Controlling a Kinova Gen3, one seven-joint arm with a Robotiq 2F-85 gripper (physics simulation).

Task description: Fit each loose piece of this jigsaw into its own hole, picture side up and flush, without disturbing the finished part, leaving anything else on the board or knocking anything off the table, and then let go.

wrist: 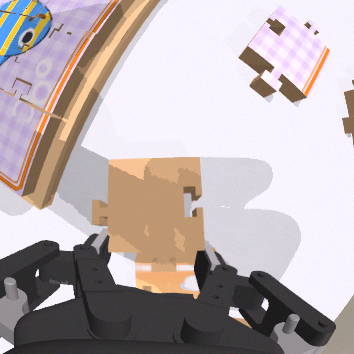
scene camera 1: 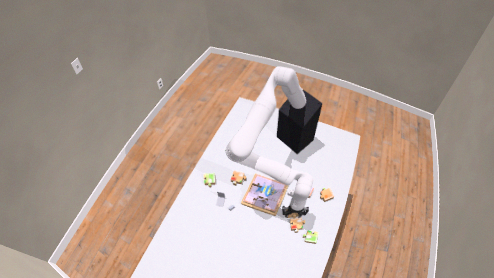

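The jigsaw board (scene camera 1: 258, 209) (wrist: 80, 107) has a wooden rim and a blue-yellow fish on lilac check; dark gaps show in scene camera 1. A plain brown piece (scene camera 1: 292, 215) (wrist: 152, 205) lies picture side down to the right of the board. My gripper (scene camera 1: 295, 213) (wrist: 154, 249) is shut on its near part, one finger at each side. A lilac checked piece (wrist: 295, 55) with an orange edge lies picture side up on the table. An orange piece (scene camera 1: 296, 224) (wrist: 167, 280) lies right beside the brown piece, partly hidden by the gripper in the wrist view.
Other pieces, orange (scene camera 1: 326, 194) and green (scene camera 1: 311, 236), lie on the right side. Another orange piece (scene camera 1: 238, 177) and a green piece (scene camera 1: 209, 179) lie left of the board. Two small grey objects (scene camera 1: 221, 195) (scene camera 1: 231, 207) stand left of it. The table's right edge is near.
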